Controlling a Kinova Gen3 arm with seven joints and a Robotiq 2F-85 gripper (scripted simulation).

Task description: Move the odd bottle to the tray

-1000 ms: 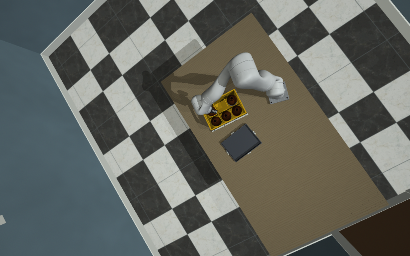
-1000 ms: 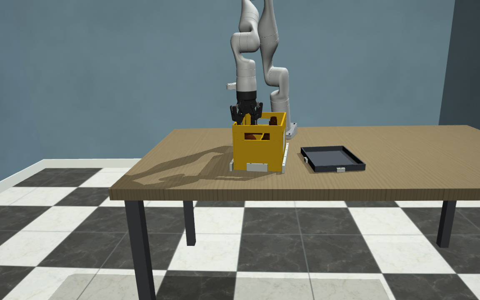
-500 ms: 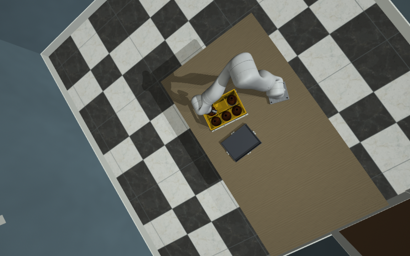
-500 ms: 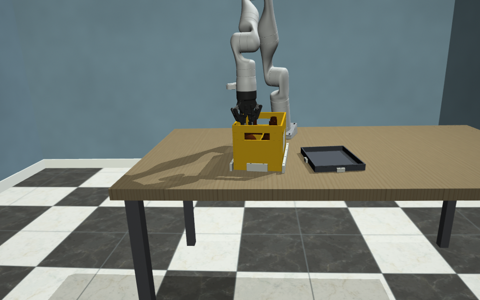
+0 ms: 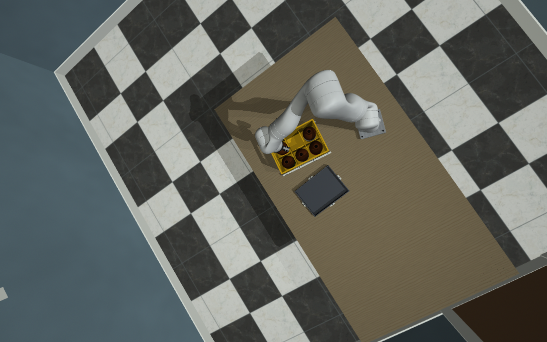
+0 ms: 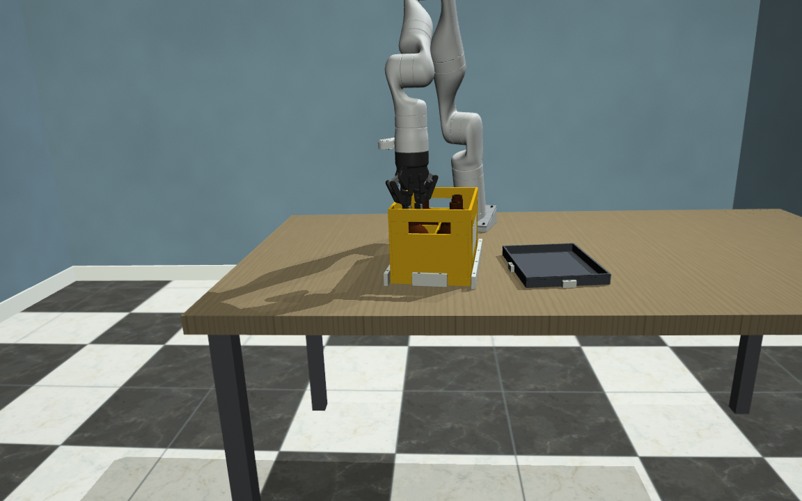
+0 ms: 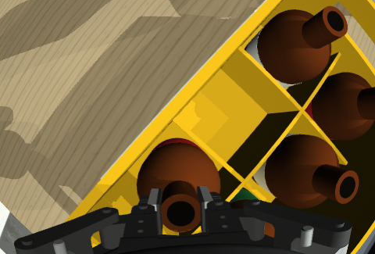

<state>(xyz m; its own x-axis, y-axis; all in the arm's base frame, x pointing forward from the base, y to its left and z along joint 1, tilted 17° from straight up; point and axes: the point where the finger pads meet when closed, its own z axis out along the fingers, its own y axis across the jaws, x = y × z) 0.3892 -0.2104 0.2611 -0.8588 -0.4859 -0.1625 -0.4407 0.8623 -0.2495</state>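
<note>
The yellow crate is 7 cm behind my hand, 7 cm to the left of it and 7 cm below it. Also, from my hand: brown bottle (14 cm behind, 13 cm to the left, 7 cm below); then dark tray (1 cm ahead, 34 cm to the left, 14 cm below).
</note>
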